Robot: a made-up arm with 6 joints. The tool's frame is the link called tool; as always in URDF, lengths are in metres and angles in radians.
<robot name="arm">
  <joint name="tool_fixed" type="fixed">
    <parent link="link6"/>
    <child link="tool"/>
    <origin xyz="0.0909 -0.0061 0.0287" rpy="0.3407 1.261 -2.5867"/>
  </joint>
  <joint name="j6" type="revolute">
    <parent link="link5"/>
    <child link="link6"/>
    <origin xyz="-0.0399 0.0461 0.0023"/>
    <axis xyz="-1 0 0"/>
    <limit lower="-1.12" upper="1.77"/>
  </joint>
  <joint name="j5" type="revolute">
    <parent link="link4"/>
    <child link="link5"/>
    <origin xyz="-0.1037 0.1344 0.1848"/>
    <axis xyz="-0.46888 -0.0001 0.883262"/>
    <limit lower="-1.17" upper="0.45"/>
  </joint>
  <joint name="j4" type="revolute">
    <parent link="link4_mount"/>
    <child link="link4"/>
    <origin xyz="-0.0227 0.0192 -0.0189"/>
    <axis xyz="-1 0 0"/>
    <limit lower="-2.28" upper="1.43"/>
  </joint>
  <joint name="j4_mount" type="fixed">
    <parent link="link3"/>
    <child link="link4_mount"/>
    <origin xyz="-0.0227 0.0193 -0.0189"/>
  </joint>
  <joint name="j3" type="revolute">
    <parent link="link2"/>
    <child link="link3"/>
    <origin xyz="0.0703 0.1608 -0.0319"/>
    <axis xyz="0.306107 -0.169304 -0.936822"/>
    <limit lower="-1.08" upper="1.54"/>
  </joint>
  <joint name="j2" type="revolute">
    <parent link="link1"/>
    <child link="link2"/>
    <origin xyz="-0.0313 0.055 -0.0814"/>
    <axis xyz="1 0 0"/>
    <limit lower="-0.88" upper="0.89"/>
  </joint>
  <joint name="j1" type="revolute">
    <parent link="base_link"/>
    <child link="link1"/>
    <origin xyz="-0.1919 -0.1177 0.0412"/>
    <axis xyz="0 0 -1"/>
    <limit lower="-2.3" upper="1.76"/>
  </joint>
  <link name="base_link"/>
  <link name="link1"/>
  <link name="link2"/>
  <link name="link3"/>
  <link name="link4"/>
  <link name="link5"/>
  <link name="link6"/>
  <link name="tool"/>
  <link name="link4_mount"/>
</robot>
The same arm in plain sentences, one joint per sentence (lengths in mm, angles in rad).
The arm has six revolute joints in a row. What follows holds with every joint at zero, and every direction is one of the base frame's.
Joint 1 sits 191.9 mm along -x and 117.7 mm along -y and 41.2 mm along +z from the base frame's origin and turns about -z, from -2.3 to 1.76 rad.
Joint 2 sits 31.3 mm along -x and 55 mm along +y and 81.4 mm along -z from joint 1 and turns about +x, from -0.88 to 0.89 rad.
Joint 3 sits 70.3 mm along +x and 160.8 mm along +y and 31.9 mm along -z from joint 2 and turns about the direction (0.306107, -0.169304, -0.936822), from -1.08 to 1.54 rad.
Joint 4 sits 45.4 mm along -x and 38.5 mm along +y and 37.8 mm along -z from joint 3 and turns about -x, from -2.28 to 1.43 rad.
Joint 5 sits 103.7 mm along -x and 134.4 mm along +y and 184.8 mm along +z from joint 4 and turns about the direction (-0.46888, -0.0001, 0.883262), from -1.17 to 0.45 rad.
Joint 6 sits 39.9 mm along -x and 46.1 mm along +y and 2.3 mm along +z from joint 5 and turns about -x, from -1.12 to 1.77 rad.
The tool frame, which is the frame that the pose is given for, sits 90.9 mm along +x and 6.1 mm along -y and 28.7 mm along +z from joint 6; its axes are the base frame's turned by roll 0.3407, pitch 1.261 and yaw -2.5867 rad (as in URDF: about the fixed x, then y, then z).

